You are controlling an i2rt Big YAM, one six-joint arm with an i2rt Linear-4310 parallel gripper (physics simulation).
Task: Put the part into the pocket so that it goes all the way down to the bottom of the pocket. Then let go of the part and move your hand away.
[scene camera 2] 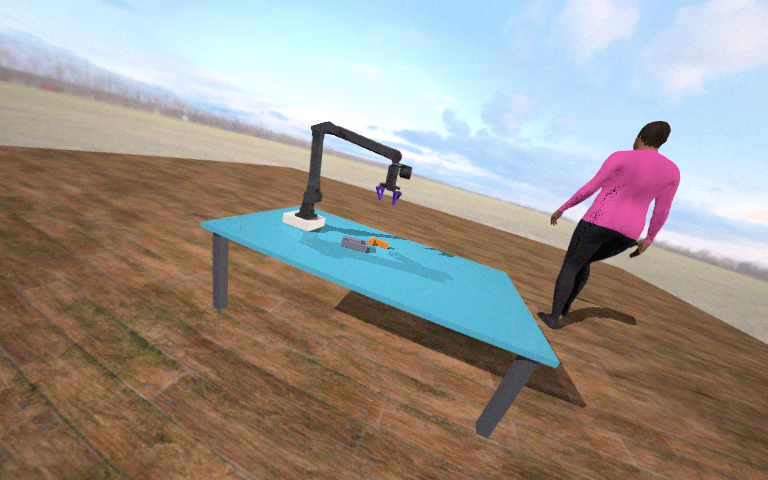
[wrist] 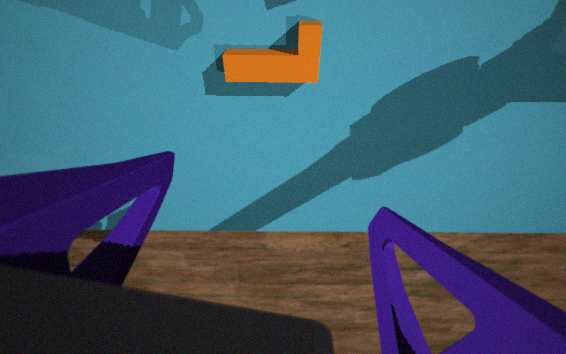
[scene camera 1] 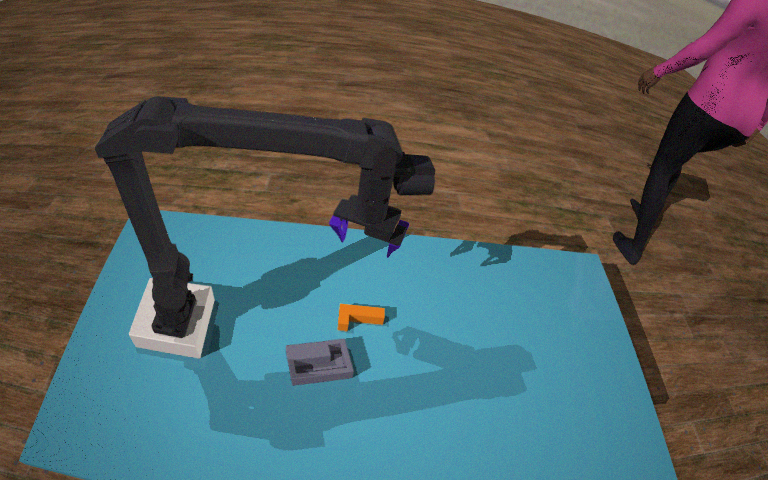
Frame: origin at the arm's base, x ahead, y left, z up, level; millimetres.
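Where they show: gripper, fingertip midpoint: [scene camera 2: 386, 202] [wrist: 280, 192] [scene camera 1: 365, 247]; arm's base, link origin: [scene camera 2: 306, 216] [scene camera 1: 174, 314].
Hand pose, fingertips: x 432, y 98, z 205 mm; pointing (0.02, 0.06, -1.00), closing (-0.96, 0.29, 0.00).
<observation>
Each offset is from my fingertips to the top centre of the thing. Level surfaces: height alone.
The part, an orange L-shaped block @[dx +18, dy -2, dz -231 mm] [scene camera 1: 363, 314] [scene camera 2: 378, 243] [wrist: 270, 68], lies flat on the blue table. The grey block with the L-shaped pocket @[dx -73, dy -140, dz -225 mm] [scene camera 1: 310, 353] [scene camera 2: 354, 245] sits close beside it, nearer the front edge in the scene camera 1 view. The inside of the pocket is shadowed, and the grey block does not show in the wrist view. My gripper [scene camera 1: 367, 249] [scene camera 2: 388, 200] [wrist: 280, 192] has purple fingers standing wide open and empty. It hangs well above the table near the back edge, pointing down, beyond the orange part.
The arm stands on a white base block [scene camera 1: 144, 328] [scene camera 2: 294, 222] at the left of the blue table @[dz -261 mm] [scene camera 1: 509, 430] [scene camera 2: 475, 305]. A person in a pink top [scene camera 1: 730, 73] [scene camera 2: 640, 192] stands on the wooden floor past the table's far right end. Arm shadows cross the table.
</observation>
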